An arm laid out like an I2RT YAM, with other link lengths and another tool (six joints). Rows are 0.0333 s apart.
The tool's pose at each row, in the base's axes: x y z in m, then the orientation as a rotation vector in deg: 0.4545, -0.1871, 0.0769, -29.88, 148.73, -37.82; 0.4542, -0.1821, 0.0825, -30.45, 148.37, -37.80; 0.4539, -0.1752, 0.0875, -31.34, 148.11, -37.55; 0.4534, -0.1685, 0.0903, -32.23, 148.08, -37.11; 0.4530, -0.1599, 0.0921, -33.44, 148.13, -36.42; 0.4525, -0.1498, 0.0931, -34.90, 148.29, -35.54; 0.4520, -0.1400, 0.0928, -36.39, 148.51, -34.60; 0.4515, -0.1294, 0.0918, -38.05, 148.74, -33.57; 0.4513, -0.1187, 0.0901, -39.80, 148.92, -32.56; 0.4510, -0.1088, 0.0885, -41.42, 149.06, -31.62; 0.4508, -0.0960, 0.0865, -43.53, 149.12, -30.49
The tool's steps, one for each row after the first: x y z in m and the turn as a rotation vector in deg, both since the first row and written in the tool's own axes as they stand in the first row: -0.0036, 0.0013, -0.0065, 0.00, -0.34, -0.38; -0.0079, 0.0044, -0.0131, -0.23, -0.67, -0.94; -0.0113, 0.0086, -0.0181, -0.66, -0.85, -1.49; -0.0153, 0.0148, -0.0228, -1.33, -1.03, -2.22; -0.0197, 0.0226, -0.0275, -2.20, -1.15, -3.09; -0.0235, 0.0309, -0.0311, -3.13, -1.22, -3.99; -0.0275, 0.0402, -0.0344, -4.16, -1.29, -4.98; -0.0316, 0.0499, -0.0370, -5.18, -1.37, -6.05; -0.0353, 0.0589, -0.0395, -6.11, -1.46, -7.03; -0.0403, 0.0705, -0.0426, -7.24, -1.62, -8.33
